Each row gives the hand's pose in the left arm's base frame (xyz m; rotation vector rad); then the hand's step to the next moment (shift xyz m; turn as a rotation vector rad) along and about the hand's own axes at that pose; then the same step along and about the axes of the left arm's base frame.
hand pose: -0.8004 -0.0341 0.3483 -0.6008 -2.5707 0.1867
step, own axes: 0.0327 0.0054 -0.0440 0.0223 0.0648 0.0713
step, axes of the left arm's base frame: -0.0019 0.0204 0.0511 -0.0278 0.0664 -0.0678
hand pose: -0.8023 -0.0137 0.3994 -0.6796 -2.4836 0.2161
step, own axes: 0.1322 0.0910 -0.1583 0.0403 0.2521 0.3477
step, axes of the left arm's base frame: 0.0302 0.1473 0.1680 -0.1134 0.2339 -0.3442
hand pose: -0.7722 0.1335 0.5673 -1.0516 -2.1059 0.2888
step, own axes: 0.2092 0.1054 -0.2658 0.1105 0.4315 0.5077
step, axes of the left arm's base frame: 0.1718 0.1937 0.2418 -0.1477 0.4213 -0.5068
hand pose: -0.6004 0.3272 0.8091 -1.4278 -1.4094 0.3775
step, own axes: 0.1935 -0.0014 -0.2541 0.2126 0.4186 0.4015
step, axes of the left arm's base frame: 0.2532 0.0561 0.1864 -0.0430 0.4602 -0.4099
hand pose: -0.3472 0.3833 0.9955 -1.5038 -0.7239 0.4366
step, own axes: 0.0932 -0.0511 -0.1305 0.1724 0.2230 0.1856
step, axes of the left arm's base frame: 0.1459 -0.0363 0.0756 0.0388 0.2640 -0.2066
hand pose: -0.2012 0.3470 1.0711 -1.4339 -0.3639 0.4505
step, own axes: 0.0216 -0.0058 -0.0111 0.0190 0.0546 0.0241
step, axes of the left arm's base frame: 0.0246 0.0009 0.0040 0.0001 0.0346 -0.0522
